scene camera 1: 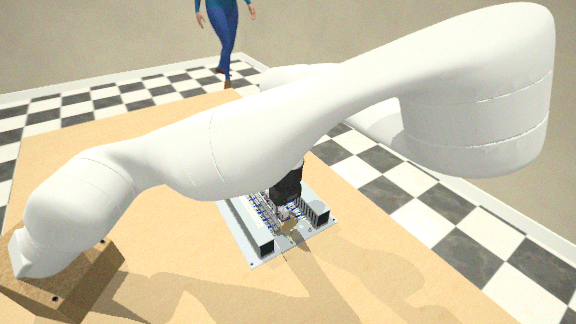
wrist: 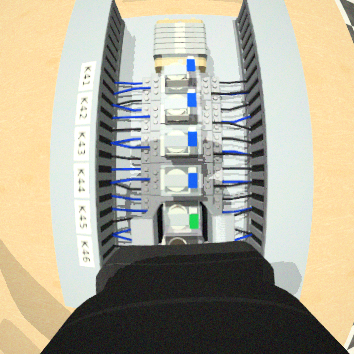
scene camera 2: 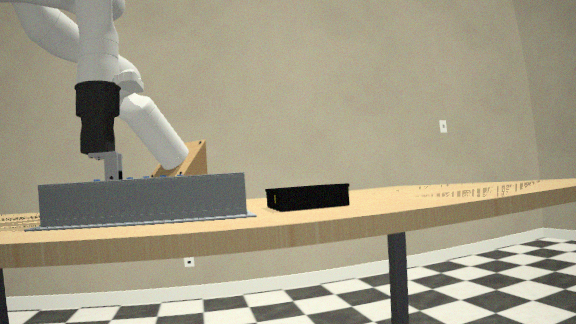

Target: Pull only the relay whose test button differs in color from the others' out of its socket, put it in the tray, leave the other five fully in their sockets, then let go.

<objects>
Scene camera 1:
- my gripper: 279,207
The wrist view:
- my gripper: 181,215
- grey panel: 223,60
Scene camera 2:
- my gripper: 114,191
</objects>
